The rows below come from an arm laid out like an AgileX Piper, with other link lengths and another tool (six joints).
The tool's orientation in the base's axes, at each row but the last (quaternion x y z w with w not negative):
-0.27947 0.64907 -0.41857 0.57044
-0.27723 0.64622 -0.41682 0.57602
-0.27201 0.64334 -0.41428 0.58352
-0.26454 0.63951 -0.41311 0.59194
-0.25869 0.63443 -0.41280 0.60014
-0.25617 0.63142 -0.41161 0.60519
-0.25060 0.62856 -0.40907 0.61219
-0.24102 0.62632 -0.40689 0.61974
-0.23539 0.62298 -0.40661 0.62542
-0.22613 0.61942 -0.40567 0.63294
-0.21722 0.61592 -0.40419 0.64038
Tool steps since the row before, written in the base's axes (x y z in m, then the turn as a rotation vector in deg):
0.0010 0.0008 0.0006 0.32 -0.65 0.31
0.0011 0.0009 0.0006 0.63 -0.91 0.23
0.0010 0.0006 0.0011 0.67 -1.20 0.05
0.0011 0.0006 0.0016 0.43 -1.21 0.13
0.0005 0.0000 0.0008 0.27 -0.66 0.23
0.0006 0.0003 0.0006 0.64 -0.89 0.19
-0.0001 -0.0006 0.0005 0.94 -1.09 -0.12
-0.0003 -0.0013 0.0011 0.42 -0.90 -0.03
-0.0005 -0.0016 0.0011 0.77 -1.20 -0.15
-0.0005 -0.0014 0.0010 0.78 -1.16 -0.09
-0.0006 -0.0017 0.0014 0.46 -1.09 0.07
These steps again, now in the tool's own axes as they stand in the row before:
-0.0012 0.0000 0.0008 0.33 -0.55 0.46
-0.0013 0.0001 0.0009 0.53 -0.57 0.82
-0.0012 -0.0005 0.0009 0.86 -0.56 0.91
-0.0015 -0.0009 0.0010 0.86 -0.67 0.69
-0.0005 -0.0006 0.0005 0.38 -0.49 0.42
-0.0007 -0.0002 0.0006 0.54 -0.52 0.82
0.0002 -0.0008 0.0001 0.84 -0.32 1.13
0.0004 -0.0017 0.0001 0.69 -0.39 0.60
0.0007 -0.0019 0.0000 0.97 -0.38 0.99
0.0006 -0.0017 -0.0001 0.90 -0.41 0.99
0.0005 -0.0022 0.0000 0.77 -0.57 0.69

